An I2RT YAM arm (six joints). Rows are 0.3 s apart.
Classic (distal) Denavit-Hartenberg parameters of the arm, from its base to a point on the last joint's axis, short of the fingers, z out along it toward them. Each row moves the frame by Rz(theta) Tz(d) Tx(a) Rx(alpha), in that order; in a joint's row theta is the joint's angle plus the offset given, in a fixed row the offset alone. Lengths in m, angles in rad.
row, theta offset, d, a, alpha
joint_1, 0, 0.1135, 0.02, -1.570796
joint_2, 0, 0, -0.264, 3.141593
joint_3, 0.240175, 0, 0.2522, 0
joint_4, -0.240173, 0, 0.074, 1.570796
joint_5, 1.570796, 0, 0, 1.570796
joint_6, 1.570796, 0.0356, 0, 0
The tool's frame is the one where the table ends.
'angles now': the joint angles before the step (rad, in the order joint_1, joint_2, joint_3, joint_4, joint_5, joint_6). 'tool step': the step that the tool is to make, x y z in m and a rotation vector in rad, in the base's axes. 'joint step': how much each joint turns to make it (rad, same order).
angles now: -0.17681, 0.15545, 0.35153, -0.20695, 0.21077, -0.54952
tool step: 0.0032, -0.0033, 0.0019, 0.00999, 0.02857, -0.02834
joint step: -0.02596, 0.03938, 0.01772, -0.00925, 0.00226, 0.00458
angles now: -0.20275, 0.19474, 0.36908, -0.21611, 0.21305, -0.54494
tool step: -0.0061, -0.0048, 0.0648, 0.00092, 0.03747, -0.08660
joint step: -0.04769, 0.15630, 0.28567, -0.16486, 0.03929, -0.00533
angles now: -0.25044, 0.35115, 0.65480, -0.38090, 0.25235, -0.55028
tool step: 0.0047, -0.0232, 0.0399, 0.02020, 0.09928, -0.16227
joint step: -0.21052, 0.17819, 0.21420, -0.13102, -0.04574, -0.02205
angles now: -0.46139, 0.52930, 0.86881, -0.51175, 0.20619, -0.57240
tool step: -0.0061, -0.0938, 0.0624, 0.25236, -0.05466, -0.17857
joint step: -0.62598, 0.38992, 0.39042, -0.13783, -0.48370, 0.10681
